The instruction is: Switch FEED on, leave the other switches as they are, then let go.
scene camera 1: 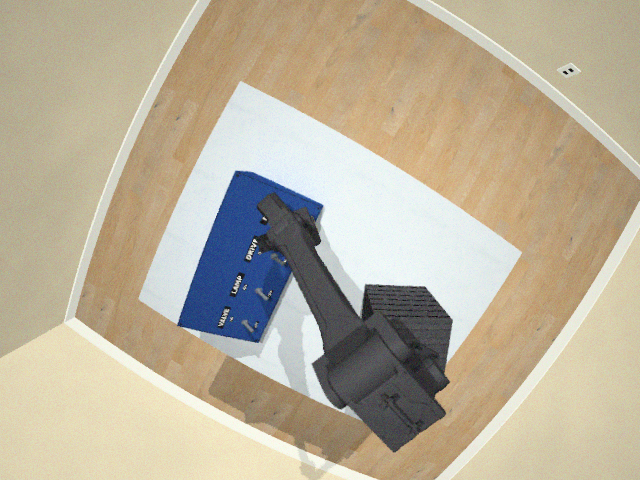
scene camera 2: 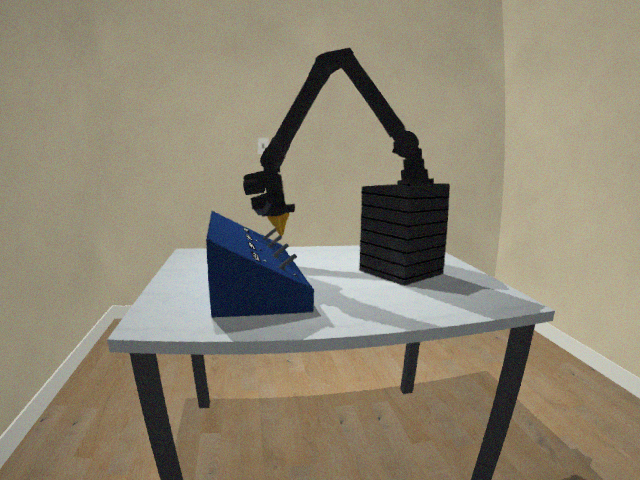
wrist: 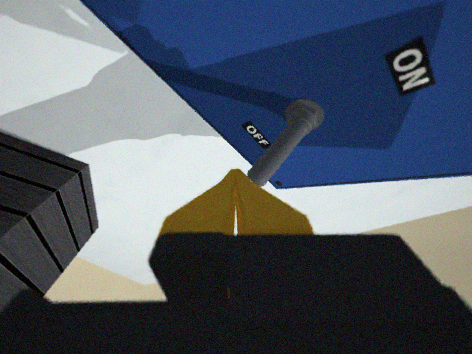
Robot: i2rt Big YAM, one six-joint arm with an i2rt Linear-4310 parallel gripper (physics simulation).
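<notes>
The blue switch panel has a sloped face with a row of grey levers. In the wrist view, the FEED lever, at the panel's end, leans toward its small OFF label; its ON label is on the other side. My gripper is shut and empty, its yellow tips right beside that lever's free end; contact is unclear. In scene camera 1 the arm hides FEED's lever and most of its label. The DRIVE, LAMP and VALVE levers lean alike.
The panel stands on a white table. The arm's black ribbed pedestal stands to the right in the scene views. The other levers stand in a row beside FEED. A wall socket is behind.
</notes>
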